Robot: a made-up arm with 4 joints.
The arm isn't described. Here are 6 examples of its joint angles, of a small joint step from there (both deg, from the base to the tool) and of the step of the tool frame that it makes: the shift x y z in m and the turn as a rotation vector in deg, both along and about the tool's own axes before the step.
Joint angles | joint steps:
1: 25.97 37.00 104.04 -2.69 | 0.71 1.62 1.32 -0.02
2: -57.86 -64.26 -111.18 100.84 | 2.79 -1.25 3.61 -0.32
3: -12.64 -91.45 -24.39 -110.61 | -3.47 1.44 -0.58 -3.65
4: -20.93 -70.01 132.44 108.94 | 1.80 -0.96 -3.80 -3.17
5: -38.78 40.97 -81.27 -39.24 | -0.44 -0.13 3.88 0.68
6: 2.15 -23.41 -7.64 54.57 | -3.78 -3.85 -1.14 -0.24
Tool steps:
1: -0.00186 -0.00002 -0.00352 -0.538 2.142 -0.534
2: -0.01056 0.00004 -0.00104 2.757 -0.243 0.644
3: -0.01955 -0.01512 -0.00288 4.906 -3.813 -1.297
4: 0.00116 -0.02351 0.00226 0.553 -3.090 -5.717
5: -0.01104 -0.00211 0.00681 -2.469 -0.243 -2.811
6: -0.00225 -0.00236 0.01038 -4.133 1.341 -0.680
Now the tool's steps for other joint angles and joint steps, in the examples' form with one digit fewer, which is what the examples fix.
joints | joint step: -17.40 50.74 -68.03 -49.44 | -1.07 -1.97 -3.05 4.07
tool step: 0.0168 0.0137 -0.0057 -2.84 3.64 4.59
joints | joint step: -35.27 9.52 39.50 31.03 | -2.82 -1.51 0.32 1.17
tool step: -0.0038 0.0020 0.0014 -1.96 -1.16 -1.98
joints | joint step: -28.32 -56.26 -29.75 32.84 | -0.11 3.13 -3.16 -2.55
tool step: -0.0016 0.0003 -0.0019 3.55 -4.86 -1.90
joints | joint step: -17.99 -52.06 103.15 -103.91 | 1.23 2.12 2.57 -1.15
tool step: -0.0044 -0.0027 0.0002 -0.79 -0.92 -1.91
